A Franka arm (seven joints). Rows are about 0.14 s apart.
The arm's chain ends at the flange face. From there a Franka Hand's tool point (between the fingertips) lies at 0.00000 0.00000 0.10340 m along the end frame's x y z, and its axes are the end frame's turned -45 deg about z.
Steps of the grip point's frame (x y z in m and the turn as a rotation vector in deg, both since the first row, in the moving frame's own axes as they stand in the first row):
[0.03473, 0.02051, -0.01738, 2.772, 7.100, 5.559]
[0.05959, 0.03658, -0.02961, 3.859, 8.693, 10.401]
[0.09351, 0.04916, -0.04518, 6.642, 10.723, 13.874]
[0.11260, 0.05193, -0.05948, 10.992, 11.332, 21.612]
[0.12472, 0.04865, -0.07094, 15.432, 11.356, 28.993]
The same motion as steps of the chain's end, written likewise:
[0.03295, 0.00222, -0.01647, 6.981, 3.060, 5.559]
[0.06045, -0.00097, -0.02819, 8.876, 3.418, 10.401]
[0.09311, -0.01022, -0.04270, 12.279, 2.886, 13.874]
[0.11065, -0.01552, -0.05563, 15.785, 0.240, 21.612]
[0.11909, -0.02039, -0.06533, 18.942, -2.882, 28.993]

